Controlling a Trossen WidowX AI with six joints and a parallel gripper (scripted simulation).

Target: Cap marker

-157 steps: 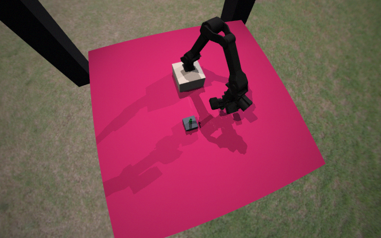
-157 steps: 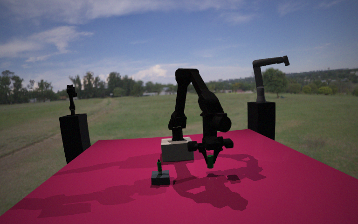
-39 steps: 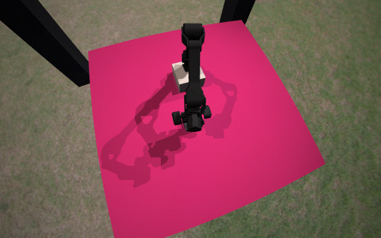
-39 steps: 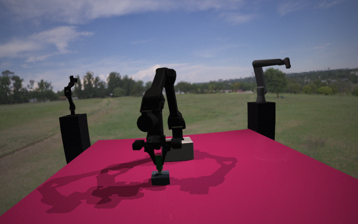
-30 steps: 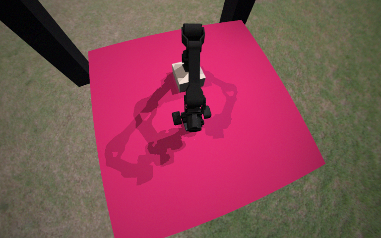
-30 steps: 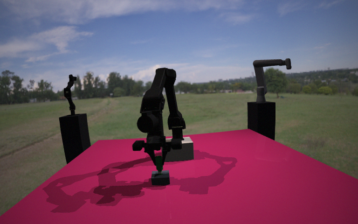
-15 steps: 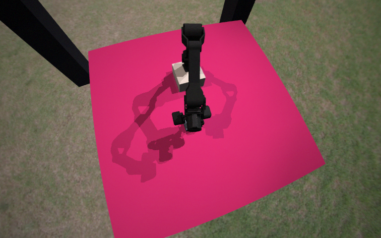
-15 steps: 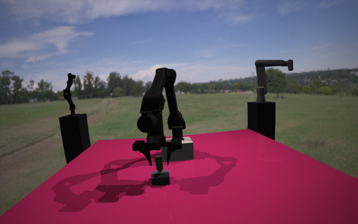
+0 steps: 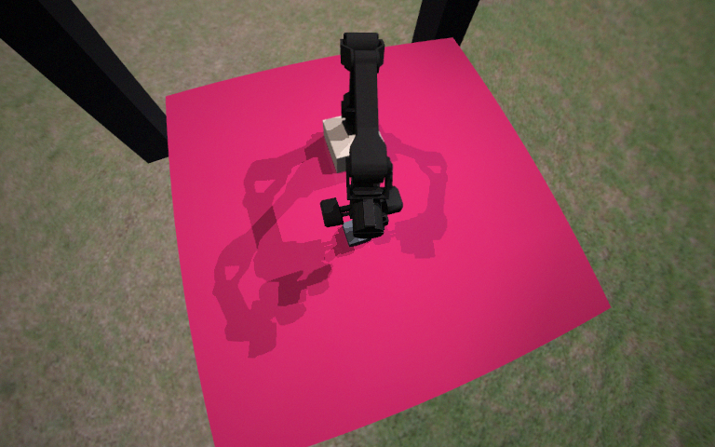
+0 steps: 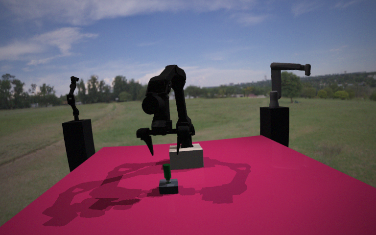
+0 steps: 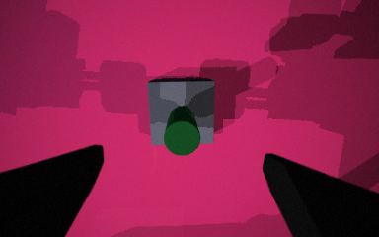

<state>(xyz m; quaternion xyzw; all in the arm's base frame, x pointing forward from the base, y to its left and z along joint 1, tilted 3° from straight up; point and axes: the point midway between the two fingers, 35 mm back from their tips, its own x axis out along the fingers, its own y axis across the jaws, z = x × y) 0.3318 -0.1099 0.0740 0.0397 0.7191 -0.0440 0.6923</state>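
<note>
Right now the green cap is 7 cm below my gripper tip.
</note>
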